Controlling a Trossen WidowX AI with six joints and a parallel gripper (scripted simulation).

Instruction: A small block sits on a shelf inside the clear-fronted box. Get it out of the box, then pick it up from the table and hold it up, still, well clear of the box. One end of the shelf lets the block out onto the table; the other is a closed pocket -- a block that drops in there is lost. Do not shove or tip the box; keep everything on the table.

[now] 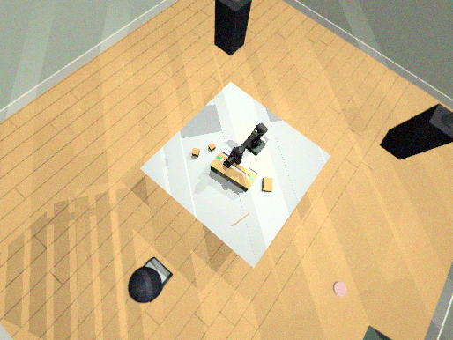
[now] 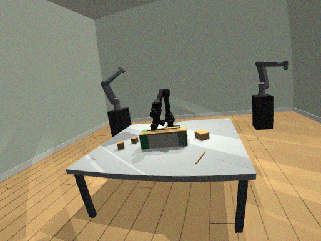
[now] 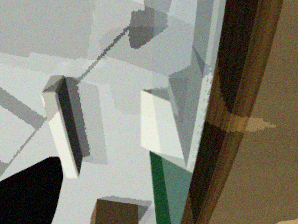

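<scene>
Right now my gripper tip is 6 cm short of the grey t-shaped piece and 1 cm to the left of it. Also, from my gripper tip: small box 20 cm to the right, 7 cm below, 1 cm behind; tan block 42 cm to the left, 7 cm behind, 6 cm below; clear-fronted box 10 cm to the left, 3 cm below, 2 cm ahead.
</scene>
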